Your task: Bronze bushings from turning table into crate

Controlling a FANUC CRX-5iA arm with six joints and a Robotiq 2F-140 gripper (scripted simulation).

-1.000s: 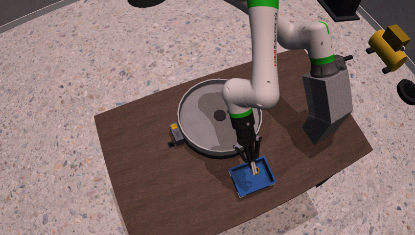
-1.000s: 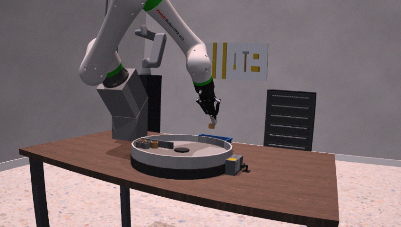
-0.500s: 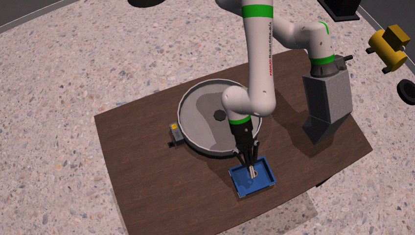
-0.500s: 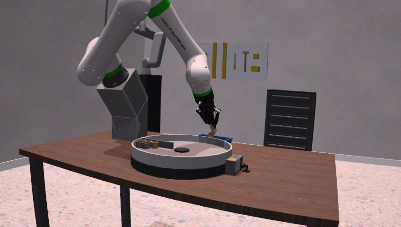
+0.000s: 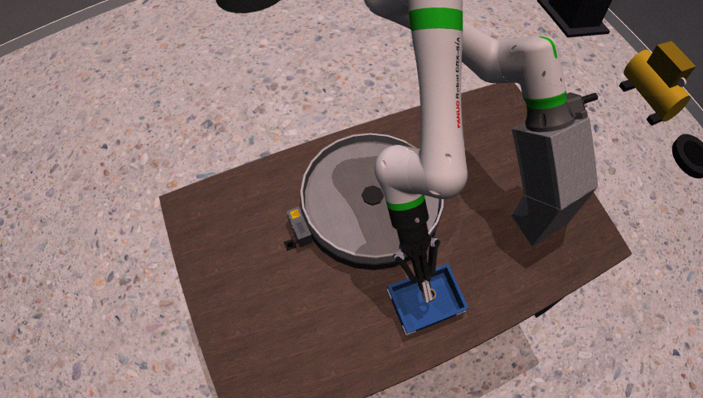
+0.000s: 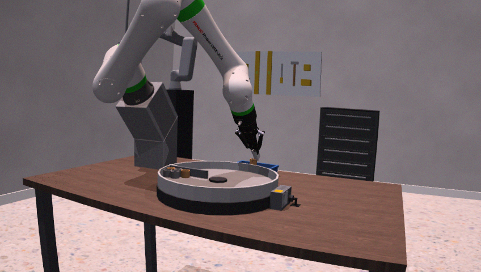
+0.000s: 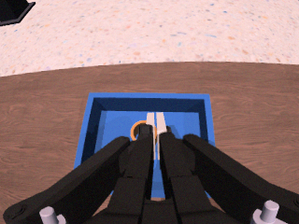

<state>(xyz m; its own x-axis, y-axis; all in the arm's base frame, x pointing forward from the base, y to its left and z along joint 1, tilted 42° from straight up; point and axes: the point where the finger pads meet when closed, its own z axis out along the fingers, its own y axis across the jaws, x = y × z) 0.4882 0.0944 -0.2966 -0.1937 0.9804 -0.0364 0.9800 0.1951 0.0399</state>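
Now: hand 8 cm above the crate, 2 cm past it and 1 cm to the right of it. Round my hand: turning table 34 cm to the right, 6 cm below, 5 cm ahead.
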